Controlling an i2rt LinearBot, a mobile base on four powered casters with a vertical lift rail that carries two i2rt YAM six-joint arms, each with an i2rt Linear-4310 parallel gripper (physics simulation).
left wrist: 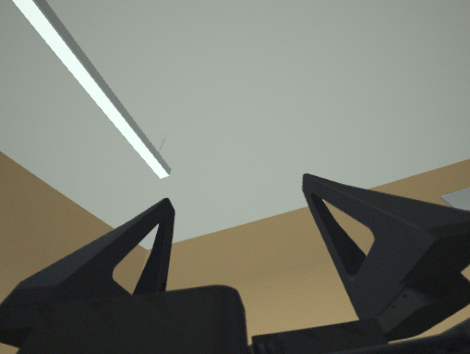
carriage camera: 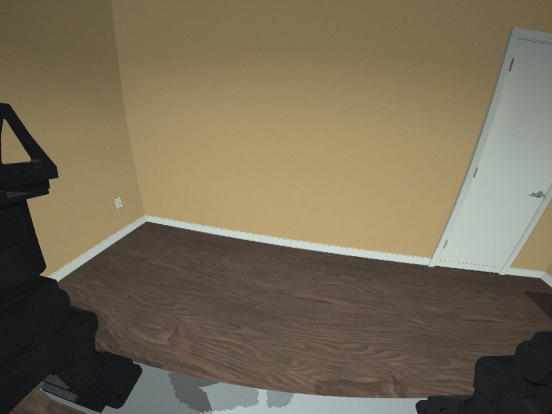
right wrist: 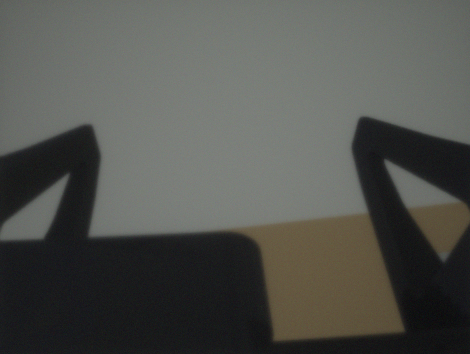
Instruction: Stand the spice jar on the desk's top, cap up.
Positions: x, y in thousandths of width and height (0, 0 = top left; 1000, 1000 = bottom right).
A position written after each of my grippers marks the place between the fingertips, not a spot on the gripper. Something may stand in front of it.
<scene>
I see my left gripper (left wrist: 501, 547), my right gripper (right wrist: 486, 383), a tan wall (carriage camera: 646, 318) and a white door (carriage camera: 898, 511).
The tan wall is seen too in the left wrist view (left wrist: 597, 750) and in the right wrist view (right wrist: 695, 784).
</scene>
